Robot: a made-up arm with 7 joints.
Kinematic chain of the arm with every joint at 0, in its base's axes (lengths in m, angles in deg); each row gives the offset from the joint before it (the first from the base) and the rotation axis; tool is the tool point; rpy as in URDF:
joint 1: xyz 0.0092 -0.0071 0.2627 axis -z
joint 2: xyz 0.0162 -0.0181 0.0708 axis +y
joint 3: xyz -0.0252 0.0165 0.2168 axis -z
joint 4: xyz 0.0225 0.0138 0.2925 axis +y
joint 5: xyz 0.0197 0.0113 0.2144 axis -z
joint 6: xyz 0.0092 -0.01 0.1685 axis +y
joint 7: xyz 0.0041 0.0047 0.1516 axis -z
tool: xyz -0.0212 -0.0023 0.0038 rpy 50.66 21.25 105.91
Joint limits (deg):
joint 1: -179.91..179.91
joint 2: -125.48..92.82
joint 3: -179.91..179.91
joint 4: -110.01..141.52
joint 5: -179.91..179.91
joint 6: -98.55..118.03
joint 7: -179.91..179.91
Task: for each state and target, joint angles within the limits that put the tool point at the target. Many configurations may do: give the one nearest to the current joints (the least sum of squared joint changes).
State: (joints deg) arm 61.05 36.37 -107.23 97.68 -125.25 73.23 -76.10
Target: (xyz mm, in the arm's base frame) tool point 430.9 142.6 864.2
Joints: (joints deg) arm 57.52 36.82 -97.61 100.65 -125.45 68.09 -75.39
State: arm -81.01 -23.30 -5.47 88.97 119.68 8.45 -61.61
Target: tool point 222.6 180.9 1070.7
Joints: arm -71.58 -24.00 14.87 84.77 118.36 13.38 -62.15
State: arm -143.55 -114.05 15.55 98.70 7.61 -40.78 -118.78
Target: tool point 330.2 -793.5 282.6
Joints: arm -114.19 -124.94 -1.36 71.21 11.22 -43.78 -118.90
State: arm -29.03 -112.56 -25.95 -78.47 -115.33 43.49 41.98
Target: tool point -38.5 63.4 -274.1
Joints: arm -26.76 -124.64 -5.53 -101.62 -117.71 51.28 42.97
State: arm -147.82 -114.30 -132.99 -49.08 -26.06 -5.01 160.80
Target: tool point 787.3 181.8 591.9
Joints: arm -167.20 -92.62 -135.42 -69.26 -26.25 -10.46 160.24
